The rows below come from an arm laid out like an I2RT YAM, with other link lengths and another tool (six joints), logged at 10 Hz.
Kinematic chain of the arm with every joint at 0, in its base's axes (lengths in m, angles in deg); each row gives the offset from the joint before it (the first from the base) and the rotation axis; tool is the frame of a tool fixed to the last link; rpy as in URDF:
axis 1: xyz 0 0 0.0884 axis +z
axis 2: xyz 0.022 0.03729 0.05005 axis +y
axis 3: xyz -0.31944 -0.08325 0 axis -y
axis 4: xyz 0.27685 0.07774 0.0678 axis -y
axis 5: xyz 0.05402 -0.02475 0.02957 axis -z
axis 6: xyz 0.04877 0 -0.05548 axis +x
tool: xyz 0.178 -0.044 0.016 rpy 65.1 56.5 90
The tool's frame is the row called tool.
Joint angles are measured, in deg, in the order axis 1, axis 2, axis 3, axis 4, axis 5, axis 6. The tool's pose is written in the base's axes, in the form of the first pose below.
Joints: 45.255, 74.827, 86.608, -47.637, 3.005, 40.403
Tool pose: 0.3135 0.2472 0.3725 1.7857 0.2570 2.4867
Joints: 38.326, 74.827, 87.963, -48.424, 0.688, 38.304
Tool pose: 0.3370 0.2152 0.3806 1.7778 0.2646 2.4179
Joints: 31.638, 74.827, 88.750, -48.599, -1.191, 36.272
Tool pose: 0.3582 0.1817 0.3868 1.7689 0.2768 2.3460
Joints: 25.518, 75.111, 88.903, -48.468, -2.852, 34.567
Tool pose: 0.3759 0.1496 0.3871 1.7698 0.2848 2.2802
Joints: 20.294, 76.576, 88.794, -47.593, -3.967, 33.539
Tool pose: 0.3960 0.1222 0.3799 1.7820 0.2851 2.2187
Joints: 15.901, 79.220, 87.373, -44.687, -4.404, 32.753
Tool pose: 0.4222 0.0984 0.3607 1.8032 0.2856 2.1622
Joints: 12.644, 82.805, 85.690, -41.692, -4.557, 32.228
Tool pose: 0.4472 0.0792 0.3313 1.8435 0.2785 2.1242
